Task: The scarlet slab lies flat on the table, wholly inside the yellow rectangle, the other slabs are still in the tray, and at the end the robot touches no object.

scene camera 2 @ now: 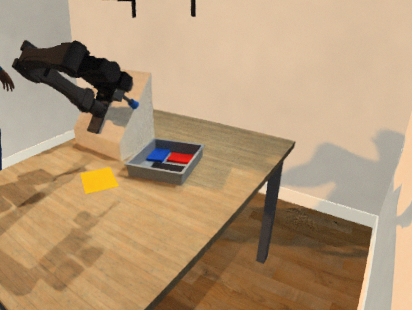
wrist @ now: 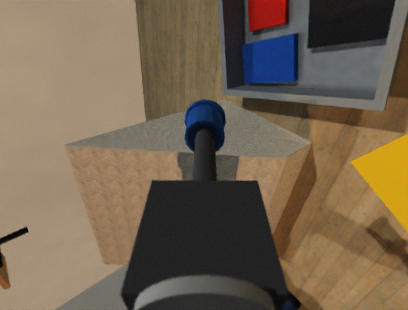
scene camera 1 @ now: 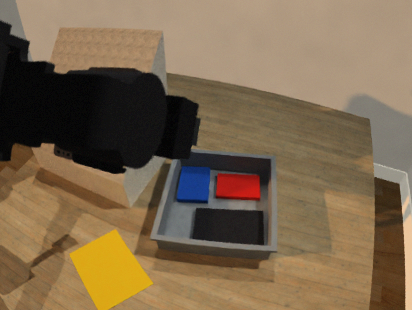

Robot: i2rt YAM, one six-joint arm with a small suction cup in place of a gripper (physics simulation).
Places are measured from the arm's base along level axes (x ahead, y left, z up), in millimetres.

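Where they show: end effector, tool point: (scene camera 2: 135, 105) (wrist: 204, 118); arm's base, origin of the base link: (scene camera 2: 101, 111).
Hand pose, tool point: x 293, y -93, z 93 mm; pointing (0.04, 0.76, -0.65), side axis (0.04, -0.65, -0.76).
Observation:
Each offset is from my tool point to the centre of the thing. "pt": to the spot under its first point. Level surfaces: height alone.
The scarlet slab {dz -243, dx +85, dy +145 mm} (scene camera 1: 238, 186) (scene camera 2: 180, 158) (wrist: 268, 14) lies flat in the grey tray {dz -226, dx +64, dy +79 mm} (scene camera 1: 215, 247) (scene camera 2: 155, 175) (wrist: 305, 97). Beside it in the tray lie a blue slab {dz -242, dx -8, dy +120 mm} (scene camera 1: 194, 184) (scene camera 2: 159, 155) (wrist: 271, 59) and a larger black slab {dz -242, dx +99, dy +29 mm} (scene camera 1: 228, 226) (scene camera 2: 167, 167) (wrist: 350, 22). The yellow rectangle {pt dz -250, dx -79, dy -138 mm} (scene camera 1: 111, 270) (scene camera 2: 99, 180) (wrist: 387, 175) lies on the table, apart from the tray, with no slab on it. My gripper, a blue suction cup (scene camera 2: 134, 104) (wrist: 205, 122), is open, holds nothing and hangs in the air near the sloped block. The arm hides it in scene camera 1.
A large wooden block (scene camera 1: 107, 47) (scene camera 2: 100, 142) (wrist: 112, 200) with a sloped grey face stands beside the tray, taller than the tray walls. The arm (scene camera 1: 90, 115) (scene camera 2: 75, 60) reaches over it. The table {dz -251 mm} (scene camera 1: 345, 210) (scene camera 2: 165, 220) has a far edge beyond the tray.

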